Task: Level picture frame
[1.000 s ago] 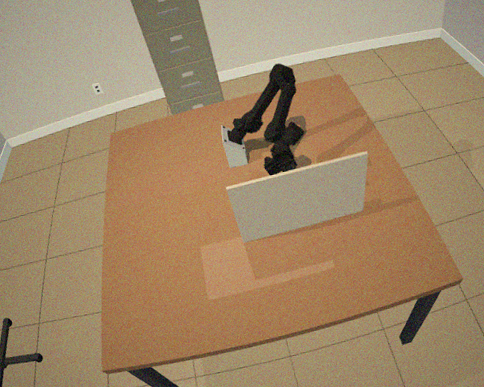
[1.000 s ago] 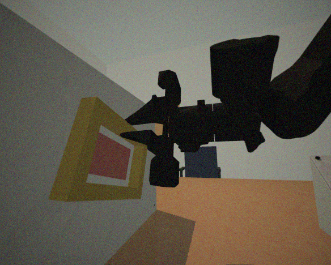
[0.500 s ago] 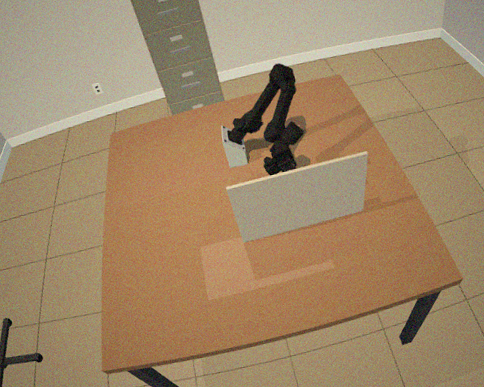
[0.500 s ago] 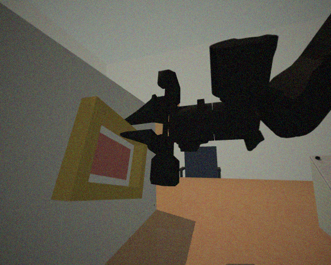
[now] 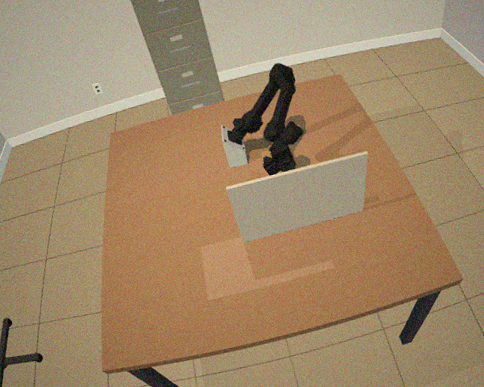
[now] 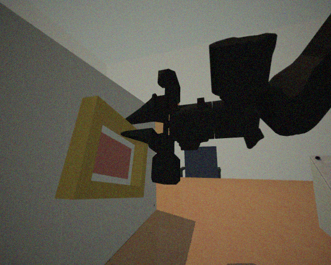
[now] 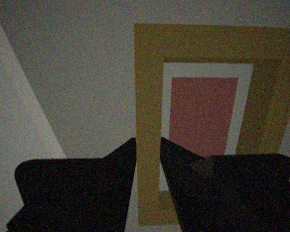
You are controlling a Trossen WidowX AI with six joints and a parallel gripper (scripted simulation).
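Right now the picture frame is 10 mm ahead of my gripper tip, 10 mm to the left of it and 50 mm below it. Also, from my gripper tip: grey wall panel: 20 mm ahead, 20 mm to the left, 60 mm below.
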